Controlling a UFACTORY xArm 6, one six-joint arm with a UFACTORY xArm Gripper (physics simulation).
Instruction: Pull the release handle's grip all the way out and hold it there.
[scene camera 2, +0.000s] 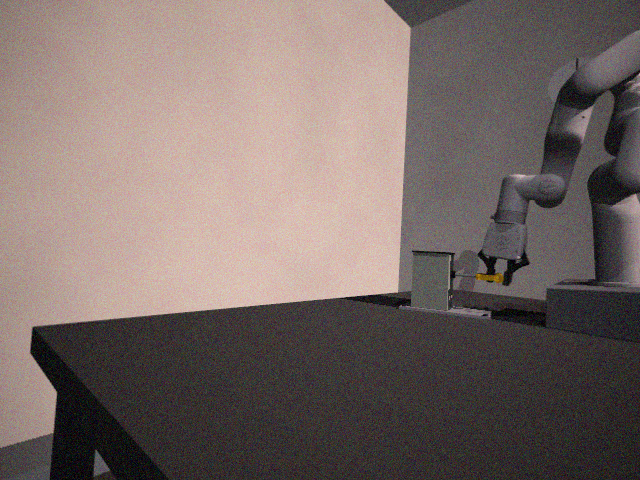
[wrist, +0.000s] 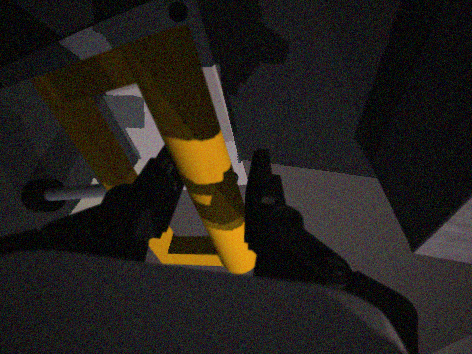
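Observation:
The yellow grip (scene camera 2: 485, 277) (wrist: 200, 160) of the release handle stands out from the side of an upright pale green-grey box (scene camera 2: 431, 281) on a thin metal rod (scene camera 2: 465, 275) (wrist: 75, 193). A stretch of the rod shows between the box and the grip. In the wrist view the grip is a yellow frame with a thick round bar. My gripper (scene camera 2: 499, 279) (wrist: 217, 166) points down with one black finger on each side of that bar and is shut on it. The left finger hides part of the frame and the rod's end.
The box stands on a flat pale base plate (scene camera 2: 473, 312) on the dark table (scene camera 2: 310, 387). The robot's grey pedestal (scene camera 2: 594, 312) is to the right of the handle in the scene view. A pale wall (scene camera 2: 206, 155) rises behind the table.

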